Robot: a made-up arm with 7 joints.
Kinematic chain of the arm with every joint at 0, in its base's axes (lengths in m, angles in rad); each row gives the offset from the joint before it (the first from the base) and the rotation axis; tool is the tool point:
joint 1: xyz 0 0 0.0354 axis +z
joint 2: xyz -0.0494 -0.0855 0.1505 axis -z
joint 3: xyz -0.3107 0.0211 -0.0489 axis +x
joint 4: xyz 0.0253 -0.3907 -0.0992 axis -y
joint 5: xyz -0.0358 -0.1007 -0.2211 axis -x
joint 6: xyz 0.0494 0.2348 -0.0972 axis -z
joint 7: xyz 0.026 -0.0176 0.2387 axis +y
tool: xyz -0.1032 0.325 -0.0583
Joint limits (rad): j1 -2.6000..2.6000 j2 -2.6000..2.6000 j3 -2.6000..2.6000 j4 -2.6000..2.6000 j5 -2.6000..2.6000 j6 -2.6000..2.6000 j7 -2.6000..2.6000
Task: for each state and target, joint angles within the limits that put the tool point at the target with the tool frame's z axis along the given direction. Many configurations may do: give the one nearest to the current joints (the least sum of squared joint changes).
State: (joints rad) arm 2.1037 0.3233 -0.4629 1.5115 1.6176 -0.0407 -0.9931
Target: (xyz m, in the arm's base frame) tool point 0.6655 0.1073 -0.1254 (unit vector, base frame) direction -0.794 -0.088 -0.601
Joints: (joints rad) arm 1.7393 0.6246 -0.2878 1.3673 1.4218 -0.4378 -0.5376
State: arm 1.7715 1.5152 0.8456 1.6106 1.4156 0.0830 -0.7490
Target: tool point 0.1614 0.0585 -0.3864 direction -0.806 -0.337 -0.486
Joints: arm 1.5981 1.3031 0.2398 0.7766 0.7561 -0.3515 -1.4995
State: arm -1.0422 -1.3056 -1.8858 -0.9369 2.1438 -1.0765 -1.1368
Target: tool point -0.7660 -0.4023 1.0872 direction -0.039 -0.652 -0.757
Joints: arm -0.6598 -1.7717 -2.5165 -0.4132 2.5555 -0.7164 -1.3642
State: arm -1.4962 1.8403 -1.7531 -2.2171 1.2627 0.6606 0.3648
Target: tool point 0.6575 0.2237 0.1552 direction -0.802 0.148 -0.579
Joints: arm -1.2526 1.6777 -1.6255 -1.8736 0.6662 0.5724 0.0517
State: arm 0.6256 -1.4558 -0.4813 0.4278 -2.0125 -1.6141 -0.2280
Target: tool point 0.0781 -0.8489 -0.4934 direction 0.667 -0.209 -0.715
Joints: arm 0.1535 -0.7812 0.3941 0.2177 -2.5336 -1.2919 0.5123
